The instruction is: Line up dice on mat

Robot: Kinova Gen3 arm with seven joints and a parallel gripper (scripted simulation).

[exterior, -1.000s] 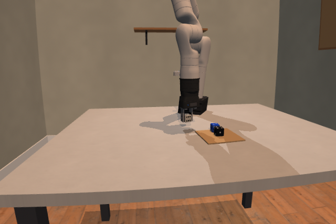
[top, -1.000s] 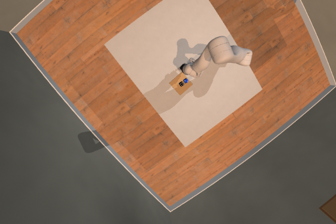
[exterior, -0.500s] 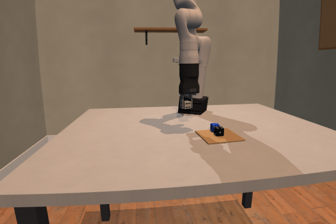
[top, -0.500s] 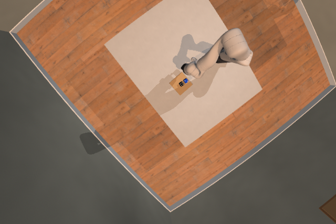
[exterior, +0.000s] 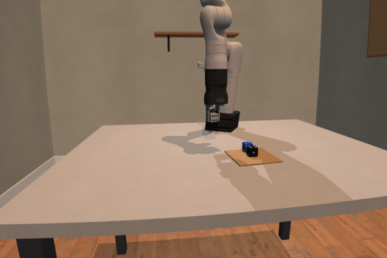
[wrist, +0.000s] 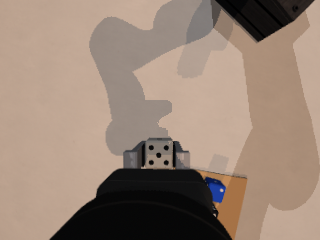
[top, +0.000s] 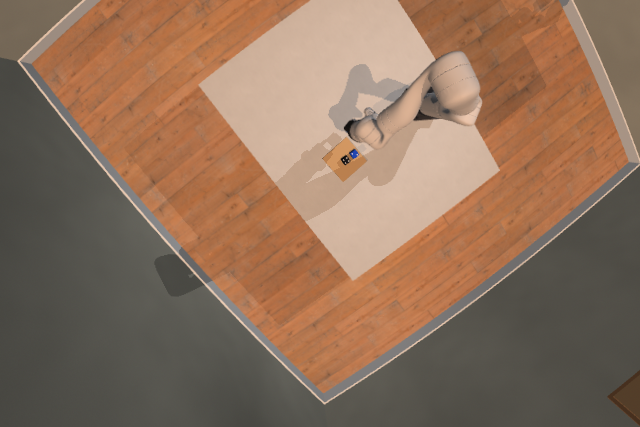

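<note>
The mat is 11 cm ahead of my hand, 10 cm to the left of it and 12 cm below it. The rest, counted from my hand: white die (right at my hand); then blue die (7 cm ahead, 11 cm to the left, 10 cm below).
</note>
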